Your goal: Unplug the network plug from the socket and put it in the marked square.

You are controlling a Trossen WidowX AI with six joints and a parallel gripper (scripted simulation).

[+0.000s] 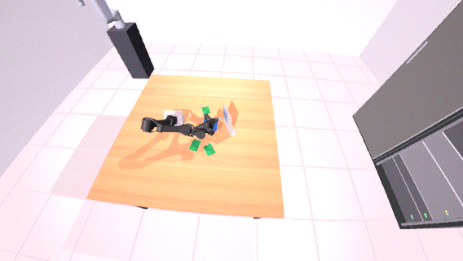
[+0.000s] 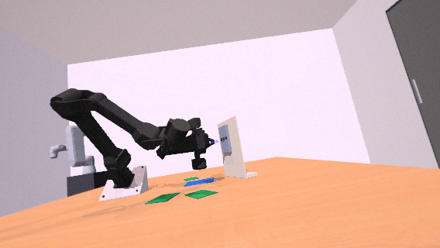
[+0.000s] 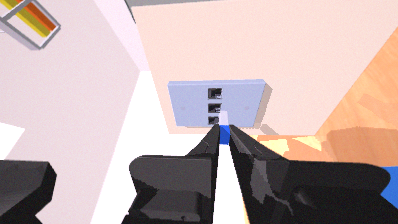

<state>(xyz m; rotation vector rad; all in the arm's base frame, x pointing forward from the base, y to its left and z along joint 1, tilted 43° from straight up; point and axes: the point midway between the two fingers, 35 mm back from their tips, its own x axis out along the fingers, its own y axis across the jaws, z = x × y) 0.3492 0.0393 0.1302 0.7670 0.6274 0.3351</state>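
Right now my gripper tip is 8 cm past the blue marked square, 5 cm to the right of it and 15 cm above it. Round my gripper tip: network plug right at my gripper tip; upright panel 6 cm ahead, 4 cm to the left, 5 cm below.
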